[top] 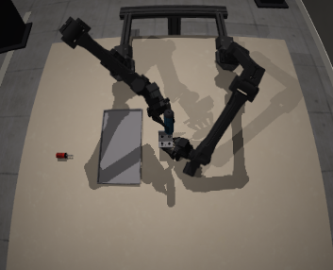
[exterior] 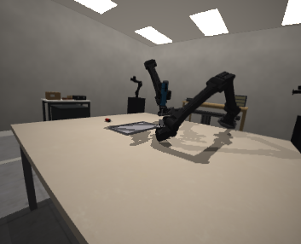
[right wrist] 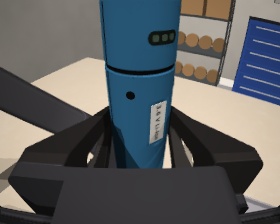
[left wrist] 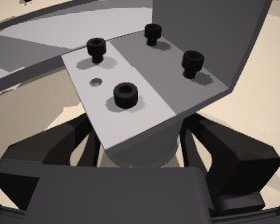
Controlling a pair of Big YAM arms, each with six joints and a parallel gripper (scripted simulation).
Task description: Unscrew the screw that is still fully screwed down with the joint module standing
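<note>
My left hand is 10 mm below the joint module. The rest, counted from my left hand: grey bracket: 50 mm above; then flat grey tray: 30 mm behind, 240 mm to the right, 20 mm below; then red-handled tool: 550 mm to the right, 10 mm below.
</note>
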